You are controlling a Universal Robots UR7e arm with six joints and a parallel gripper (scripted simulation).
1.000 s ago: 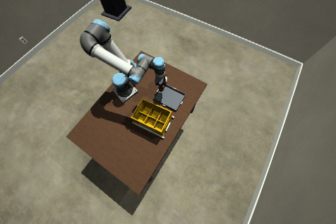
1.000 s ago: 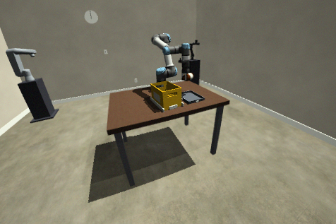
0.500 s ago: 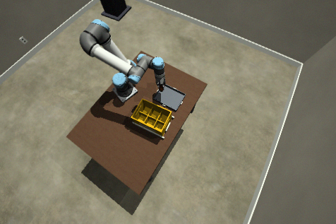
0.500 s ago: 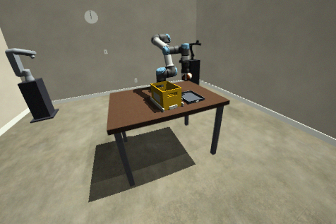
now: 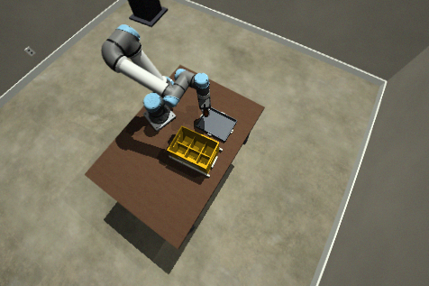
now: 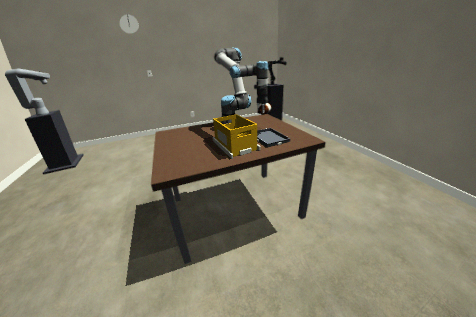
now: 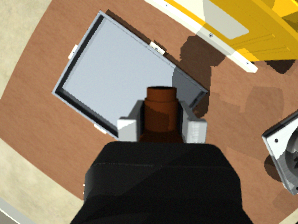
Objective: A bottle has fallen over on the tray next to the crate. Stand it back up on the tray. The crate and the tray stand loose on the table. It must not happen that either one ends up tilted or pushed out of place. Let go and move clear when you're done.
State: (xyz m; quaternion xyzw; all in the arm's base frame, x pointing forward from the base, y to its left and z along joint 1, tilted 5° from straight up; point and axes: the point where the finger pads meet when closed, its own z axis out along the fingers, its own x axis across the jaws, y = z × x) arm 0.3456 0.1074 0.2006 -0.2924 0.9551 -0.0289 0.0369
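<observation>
Right now the brown bottle is 3 cm behind my hand, 4 cm to the left of it and 1 cm below it. Round my hand: yellow crate: 3 cm ahead, 23 cm to the right, 12 cm below; tray: 5 cm ahead, 4 cm to the left, 19 cm below.
</observation>
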